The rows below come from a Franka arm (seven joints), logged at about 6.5 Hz.
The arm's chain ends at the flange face. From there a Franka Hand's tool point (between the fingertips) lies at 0.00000 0.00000 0.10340 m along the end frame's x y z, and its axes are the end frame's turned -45 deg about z.
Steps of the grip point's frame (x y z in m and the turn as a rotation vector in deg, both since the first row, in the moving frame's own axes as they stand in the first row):
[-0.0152 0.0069 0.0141 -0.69 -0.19 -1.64]
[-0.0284 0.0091 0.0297 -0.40 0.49 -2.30]
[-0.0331 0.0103 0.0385 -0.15 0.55 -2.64]
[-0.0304 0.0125 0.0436 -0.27 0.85 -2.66]
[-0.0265 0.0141 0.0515 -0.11 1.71 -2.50]
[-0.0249 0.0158 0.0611 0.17 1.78 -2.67]
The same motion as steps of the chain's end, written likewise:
[-0.0065 0.0145 0.0141 -0.62 0.35 -1.64]
[-0.0148 0.0267 0.0297 0.06 0.63 -2.30]
[-0.0170 0.0312 0.0385 0.28 0.49 -2.64]
[-0.0141 0.0311 0.0436 0.41 0.79 -2.66]
[-0.0110 0.0308 0.0515 1.13 1.29 -2.50]
[-0.0084 0.0313 0.0612 1.38 1.14 -2.67]

